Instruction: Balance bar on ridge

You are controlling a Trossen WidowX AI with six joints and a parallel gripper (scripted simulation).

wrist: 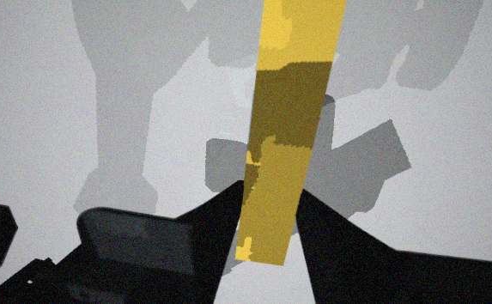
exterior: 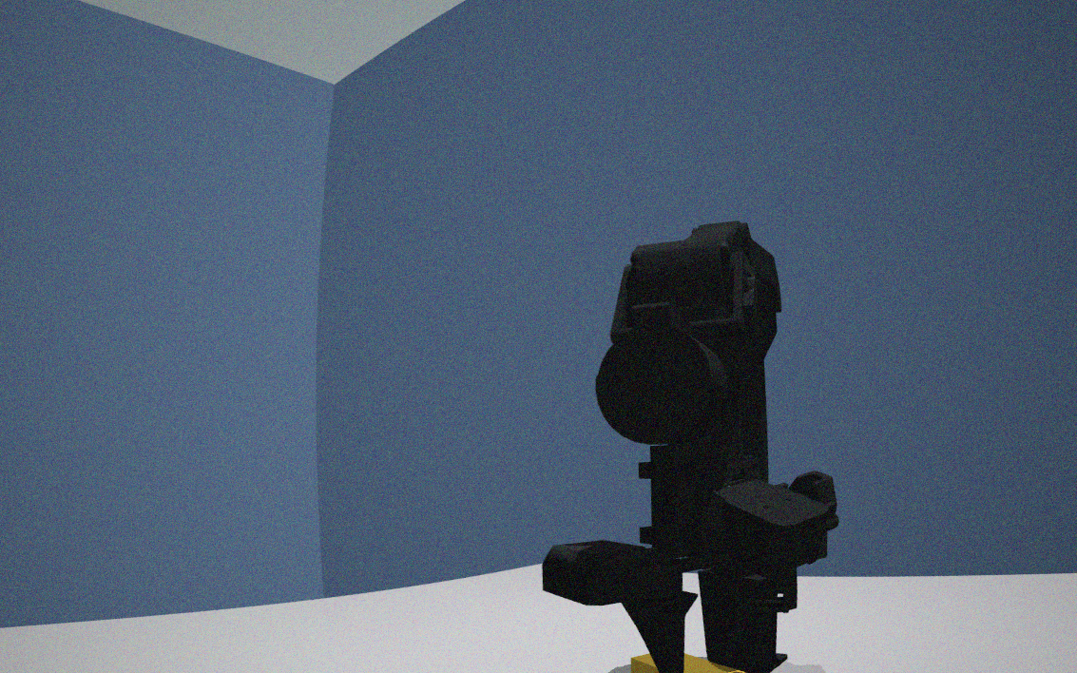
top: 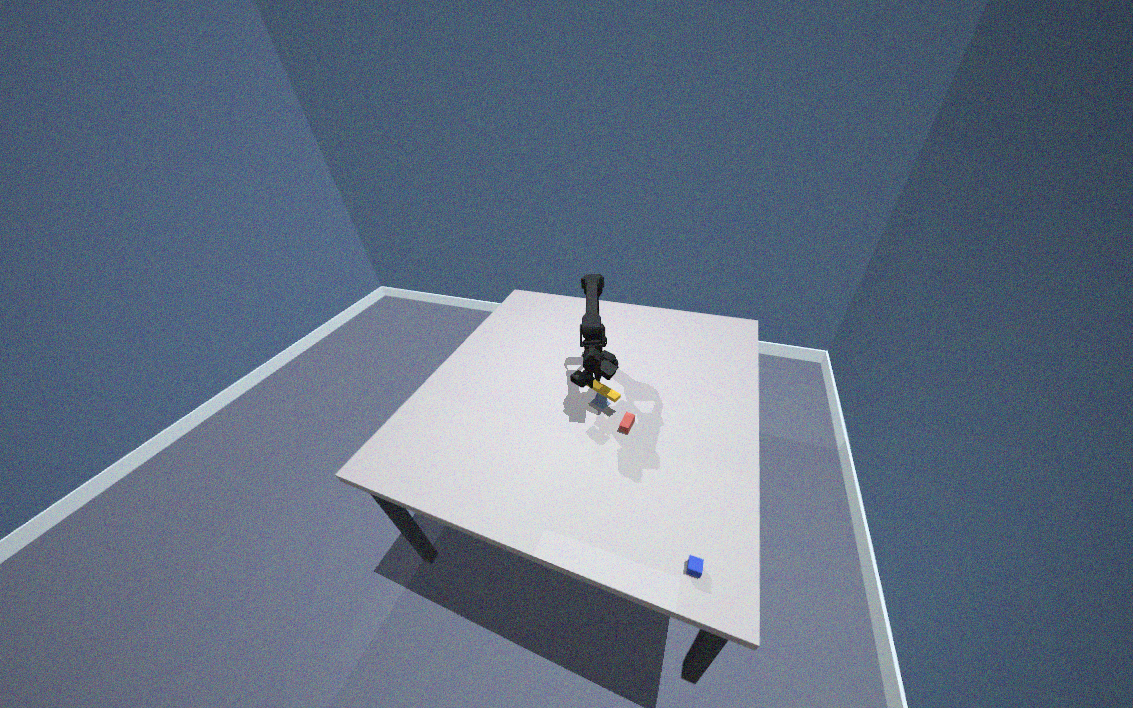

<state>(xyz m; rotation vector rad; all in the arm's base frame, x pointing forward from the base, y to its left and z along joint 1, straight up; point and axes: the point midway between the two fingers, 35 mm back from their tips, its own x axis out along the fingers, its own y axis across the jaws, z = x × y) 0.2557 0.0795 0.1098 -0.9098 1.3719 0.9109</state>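
Now: gripper tip 30 mm to the right of the yellow bar and 10 mm short of it. The rest, counted from my gripper tip: red block (150 mm to the left, 90 mm ahead, 60 mm below); then blue block (480 mm ahead, 420 mm to the left, 60 mm below).
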